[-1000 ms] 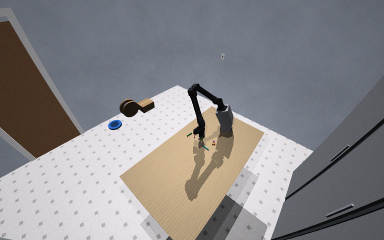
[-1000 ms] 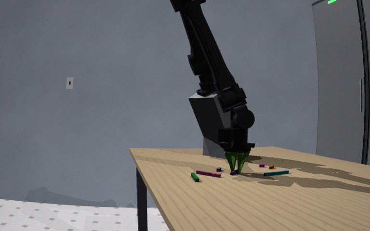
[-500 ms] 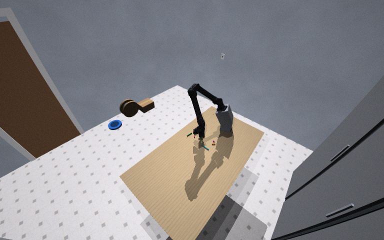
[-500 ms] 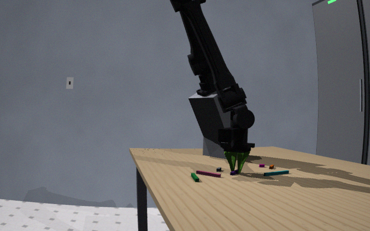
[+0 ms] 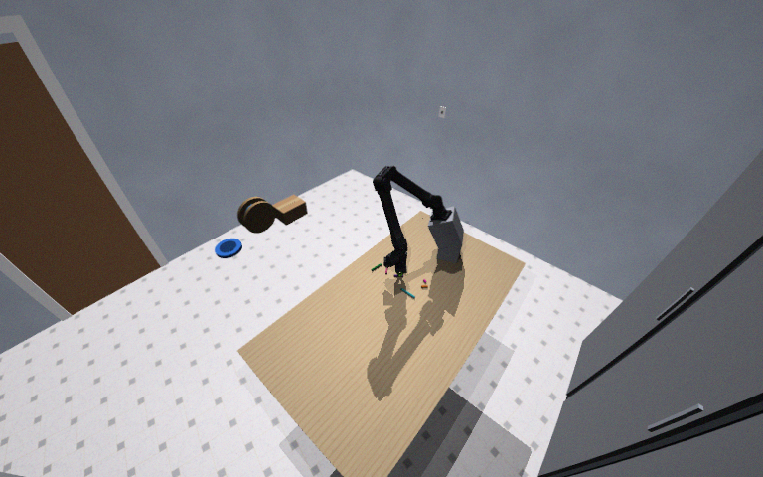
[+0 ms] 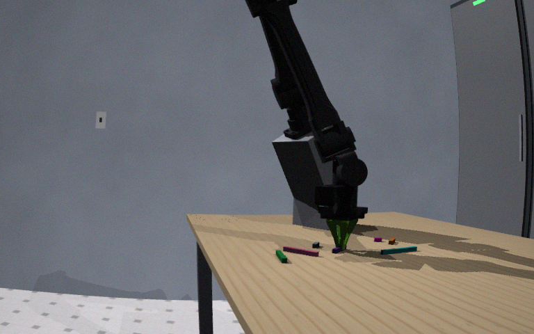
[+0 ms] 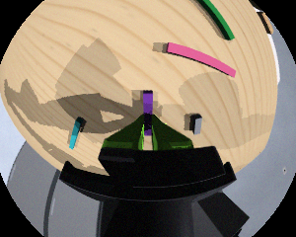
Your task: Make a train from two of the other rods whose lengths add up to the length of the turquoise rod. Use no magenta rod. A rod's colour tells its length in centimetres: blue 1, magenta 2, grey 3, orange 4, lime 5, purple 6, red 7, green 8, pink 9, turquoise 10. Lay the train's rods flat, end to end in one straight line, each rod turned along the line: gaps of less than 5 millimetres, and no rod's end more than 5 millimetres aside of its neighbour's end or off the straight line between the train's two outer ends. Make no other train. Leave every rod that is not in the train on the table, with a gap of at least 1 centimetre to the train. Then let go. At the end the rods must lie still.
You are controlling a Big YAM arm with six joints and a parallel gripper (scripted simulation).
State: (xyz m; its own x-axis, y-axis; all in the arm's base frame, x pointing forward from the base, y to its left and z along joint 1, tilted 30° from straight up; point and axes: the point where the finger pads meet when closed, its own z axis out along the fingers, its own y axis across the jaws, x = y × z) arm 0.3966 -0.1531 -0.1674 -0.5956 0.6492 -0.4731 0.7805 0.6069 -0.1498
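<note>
Now: hand 10 mm to the left of the purple rod and 10 mm above it. The rest, counted from my hand: long pink rod: 100 mm to the right, 10 mm below; small grey rod: 60 mm behind, 40 mm to the right, 10 mm below; turquoise rod: 110 mm to the left, 80 mm ahead, 10 mm below.
</note>
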